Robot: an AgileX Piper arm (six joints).
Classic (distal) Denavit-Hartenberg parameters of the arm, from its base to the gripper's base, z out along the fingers. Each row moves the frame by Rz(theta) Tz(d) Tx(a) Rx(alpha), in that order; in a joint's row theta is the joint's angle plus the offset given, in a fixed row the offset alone. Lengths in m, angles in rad.
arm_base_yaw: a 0  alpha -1.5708  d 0.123  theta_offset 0
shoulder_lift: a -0.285  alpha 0  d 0  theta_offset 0.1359
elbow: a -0.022  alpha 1.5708  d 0  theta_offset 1.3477
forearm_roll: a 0  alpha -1.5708  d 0.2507  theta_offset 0
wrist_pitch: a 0  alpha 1.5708  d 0  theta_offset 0
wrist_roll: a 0  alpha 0  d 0.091  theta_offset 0
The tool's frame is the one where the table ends.
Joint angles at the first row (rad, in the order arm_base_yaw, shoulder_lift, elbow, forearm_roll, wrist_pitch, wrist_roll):
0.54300 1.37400 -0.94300 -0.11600 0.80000 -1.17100
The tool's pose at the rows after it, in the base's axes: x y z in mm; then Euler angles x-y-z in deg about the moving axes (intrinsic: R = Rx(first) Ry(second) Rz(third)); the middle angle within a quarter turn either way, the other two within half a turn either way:
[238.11 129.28 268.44 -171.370 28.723 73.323]
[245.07 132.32 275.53 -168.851 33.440 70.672]
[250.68 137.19 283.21 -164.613 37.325 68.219]
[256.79 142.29 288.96 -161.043 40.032 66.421]
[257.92 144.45 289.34 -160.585 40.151 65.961]
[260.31 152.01 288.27 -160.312 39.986 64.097]
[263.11 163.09 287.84 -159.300 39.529 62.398]
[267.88 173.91 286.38 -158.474 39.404 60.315]
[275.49 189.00 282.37 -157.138 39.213 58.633]
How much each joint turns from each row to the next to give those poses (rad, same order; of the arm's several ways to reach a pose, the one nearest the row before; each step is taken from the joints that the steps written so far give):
-0.00002 0.00001 -0.01501 -0.08499 -0.05301 0.00398
0.00001 -0.00003 -0.01098 -0.03700 -0.07599 0.00301
0.00001 0.00002 -0.01203 -0.00200 -0.07898 -0.00001
0.00001 0.00999 -0.01698 0.00198 -0.06101 0.00503
0.00397 0.00601 -0.00601 0.00004 -0.00501 -0.00005
0.02003 0.02201 -0.01699 -0.01906 -0.00101 0.00208
0.02599 0.02901 -0.02701 -0.00497 -0.00100 0.00496
0.02101 0.03497 -0.02898 -0.01302 -0.00799 0.00002
0.02400 0.05302 -0.03901 -0.01200 -0.02000 0.01500

